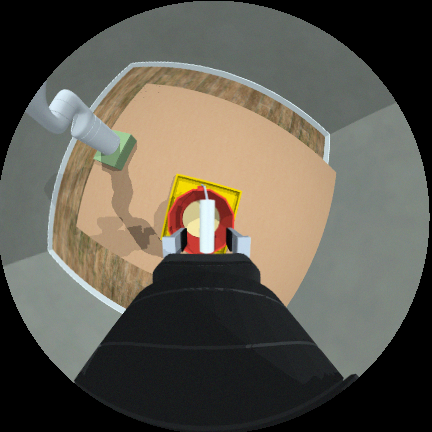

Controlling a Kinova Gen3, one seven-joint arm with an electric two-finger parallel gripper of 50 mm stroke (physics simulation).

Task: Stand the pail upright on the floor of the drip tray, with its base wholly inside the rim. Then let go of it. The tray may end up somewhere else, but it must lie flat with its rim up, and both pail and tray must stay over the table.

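Seen in the pictures: gripper, fingertip midpoint: (206,235); arm's base, link origin: (110,144).
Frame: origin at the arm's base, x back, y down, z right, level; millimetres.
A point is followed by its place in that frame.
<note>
The red pail (175,217) {x -368, y -34, z 188 mm} stands upright on the yellow drip tray (186,183) {x -355, y 59, z 70 mm}, seen from above with its open top up and a pale inner floor. Its white grip (207,225) {x -454, y -175, z 168 mm} on a thin wire handle lies across the opening. The tray lies flat with its rim up; its far corners show past the pail, and its near part is largely hidden by the pail and the gripper. Whether the base is wholly inside the rim is hidden. My gripper (206,235) {x -449, y -266, z 172 mm} is open, one finger on each side of the white grip with a gap to each.
The tan mat (280,200) {x -732, y 63, z 10 mm} lies under the tray on the wood-grain table (260,101), which has a pale edge. A green block (127,152) {x -73, y 47, z 10 mm} with the grey arm's base (97,134) {x -46, y -130, z 13 mm} on it is at the upper left. Arm shadows fall left of the tray.
</note>
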